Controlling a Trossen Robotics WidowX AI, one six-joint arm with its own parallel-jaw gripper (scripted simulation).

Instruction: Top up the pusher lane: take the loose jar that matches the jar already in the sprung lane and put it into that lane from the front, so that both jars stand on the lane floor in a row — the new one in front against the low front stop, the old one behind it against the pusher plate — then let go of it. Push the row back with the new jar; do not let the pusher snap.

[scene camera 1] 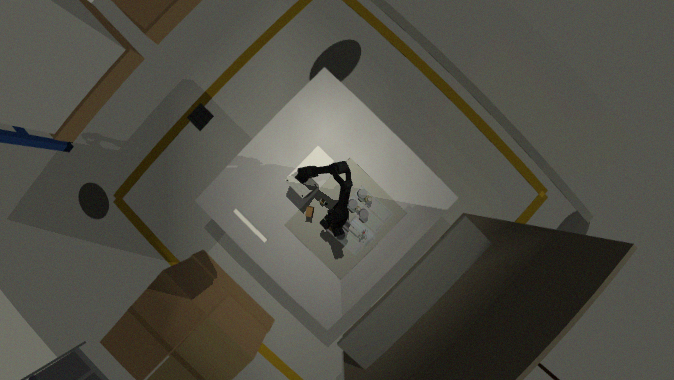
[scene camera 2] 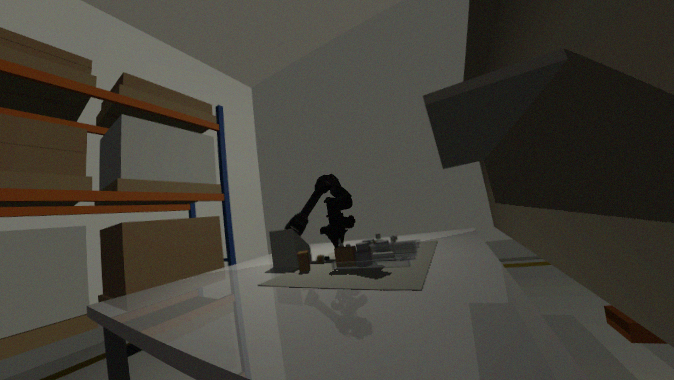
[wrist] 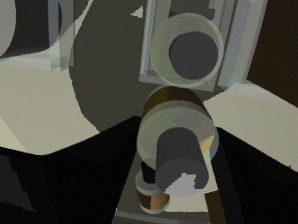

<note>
I see my gripper (wrist: 175, 129) and an amber bottle (wrist: 150, 196).
</note>
